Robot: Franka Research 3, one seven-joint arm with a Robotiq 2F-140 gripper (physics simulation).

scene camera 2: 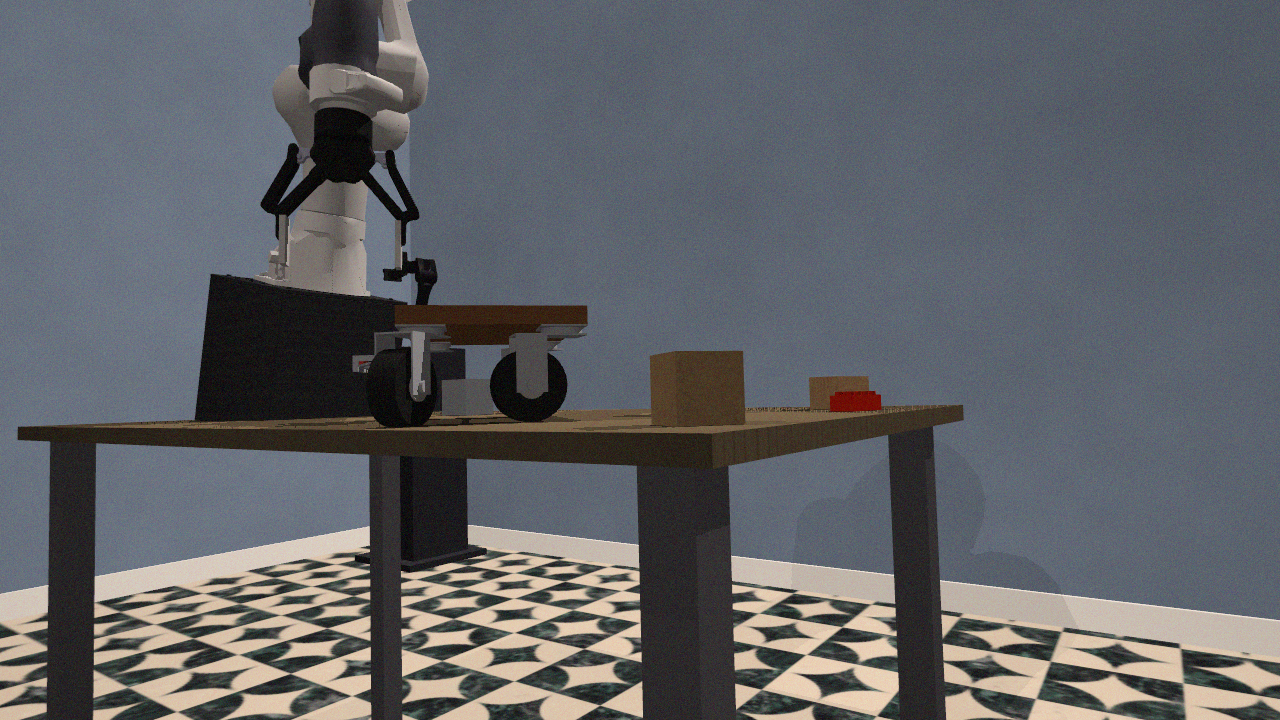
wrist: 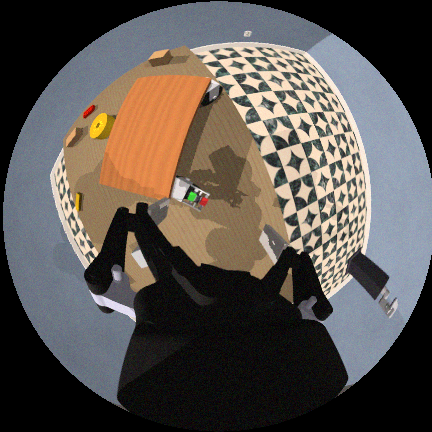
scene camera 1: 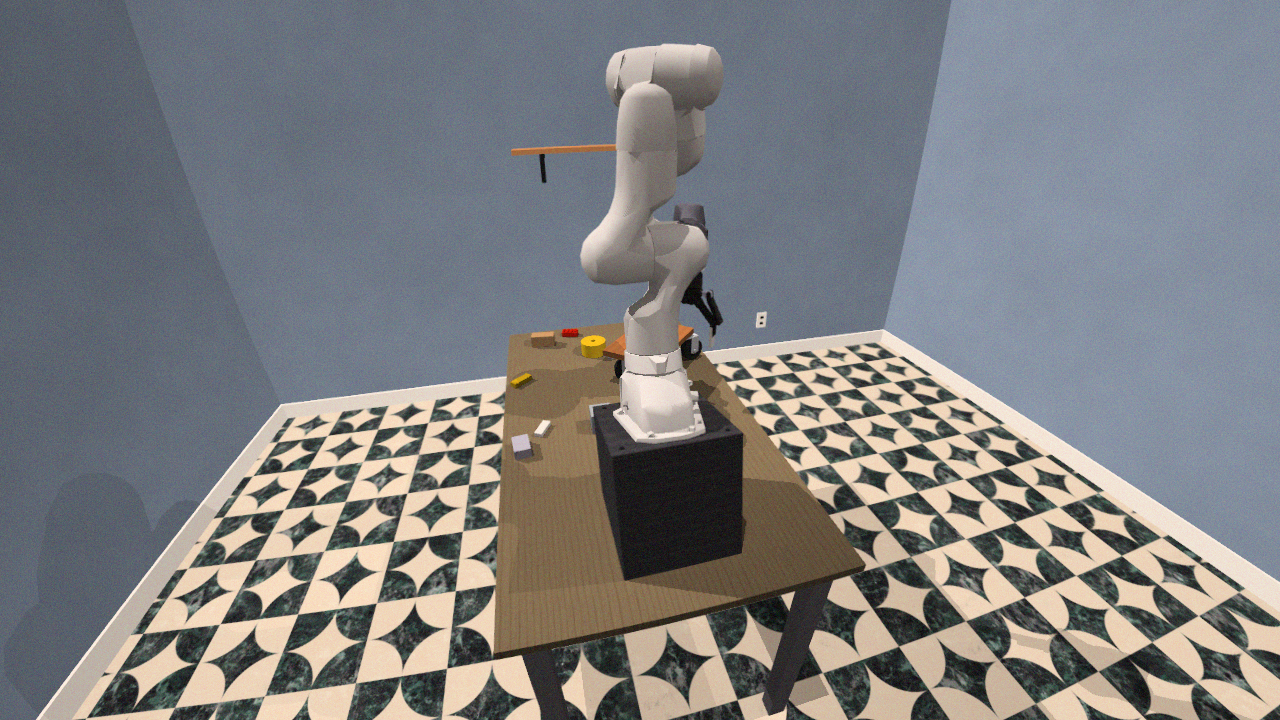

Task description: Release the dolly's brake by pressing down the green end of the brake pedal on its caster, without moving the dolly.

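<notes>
The dolly (scene camera 1: 684,335) (scene camera 2: 490,315) (wrist: 150,135), an orange-brown board on black wheels, stands on the table. In the wrist view, its near caster (wrist: 180,189) carries the brake pedal, with a green end (wrist: 192,196) close to the board and a red end (wrist: 204,201) farther out. In scene camera 2 the pedal is mostly hidden behind a wheel; its tilt is not clear. My gripper (scene camera 2: 341,257) (wrist: 216,220) is wide open and empty, pointing down on the robot's side of the dolly. The fingertips are above the table and apart from the pedal, which shows beyond the gap between them.
A yellow cylinder (scene camera 1: 592,346) (wrist: 101,126), a red brick (scene camera 1: 569,332) (scene camera 2: 854,401) (wrist: 88,111) and a brown block (scene camera 2: 696,387) (wrist: 160,57) stand around the dolly. A grey block (scene camera 2: 468,396) (wrist: 140,257) is partly hidden by my left finger in the wrist view. A yellow bar (scene camera 1: 521,379) (wrist: 78,202) lies farther off.
</notes>
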